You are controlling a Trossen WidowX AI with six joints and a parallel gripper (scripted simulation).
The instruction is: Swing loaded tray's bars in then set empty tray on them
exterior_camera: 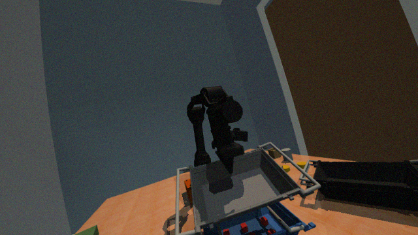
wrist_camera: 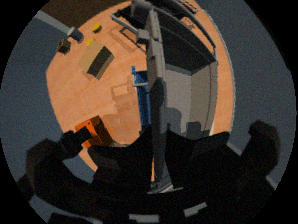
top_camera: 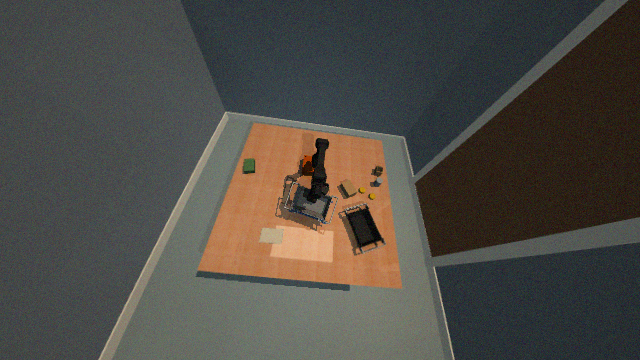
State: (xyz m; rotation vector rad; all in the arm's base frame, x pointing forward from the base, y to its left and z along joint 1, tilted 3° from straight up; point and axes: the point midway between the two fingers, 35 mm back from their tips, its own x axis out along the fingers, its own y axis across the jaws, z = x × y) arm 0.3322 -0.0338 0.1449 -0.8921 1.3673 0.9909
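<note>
Now: the grey tray 70 mm ahead of my gripper tip and 30 mm to the right of it. From my gripper tip the other things lie so: green block (520 mm to the right, 320 mm behind, 160 mm below); pale pad (290 mm to the right, 240 mm ahead, 180 mm below); grey cylinder (560 mm to the left, 190 mm behind, 140 mm below).
</note>
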